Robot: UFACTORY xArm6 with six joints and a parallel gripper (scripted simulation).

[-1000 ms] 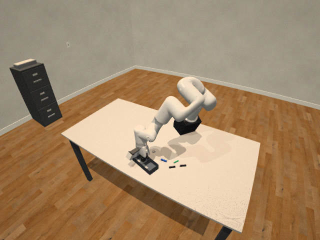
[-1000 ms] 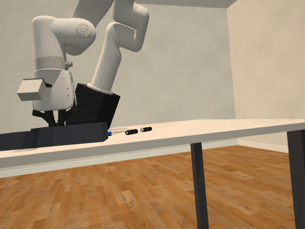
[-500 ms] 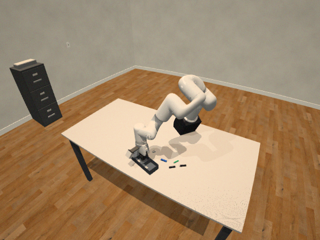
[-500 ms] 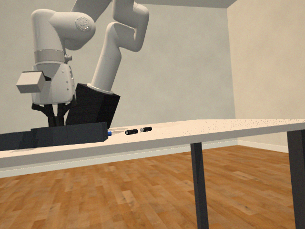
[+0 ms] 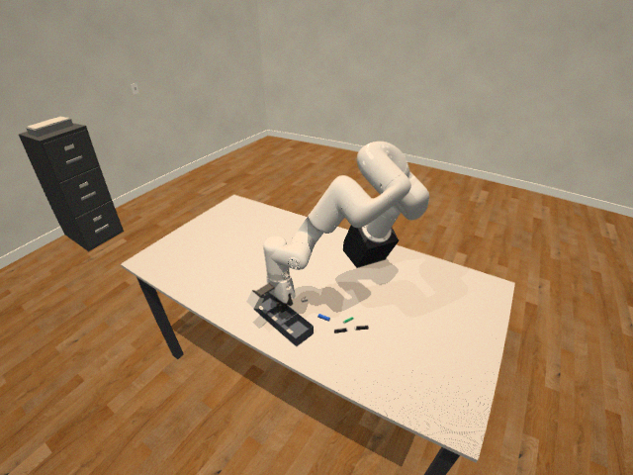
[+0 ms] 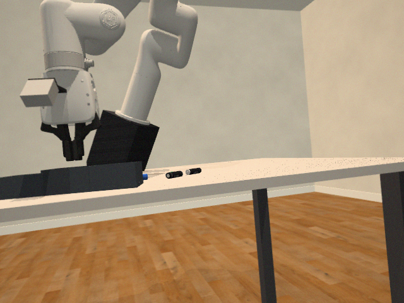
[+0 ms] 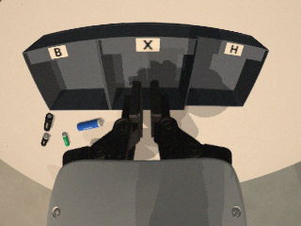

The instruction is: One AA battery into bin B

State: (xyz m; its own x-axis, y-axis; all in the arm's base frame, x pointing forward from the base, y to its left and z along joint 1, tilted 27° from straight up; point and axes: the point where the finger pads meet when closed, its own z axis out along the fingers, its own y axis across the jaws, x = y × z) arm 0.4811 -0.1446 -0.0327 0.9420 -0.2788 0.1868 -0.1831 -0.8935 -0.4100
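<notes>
Now: hand 10 mm short of the dark bin row and 60 mm above it. The rest, counted from my hand: blue battery (90 mm behind, 120 mm to the left, 70 mm below); then green cell (120 mm behind, 210 mm to the left, 70 mm below); then white piece (130 mm behind, 70 mm below).
</notes>
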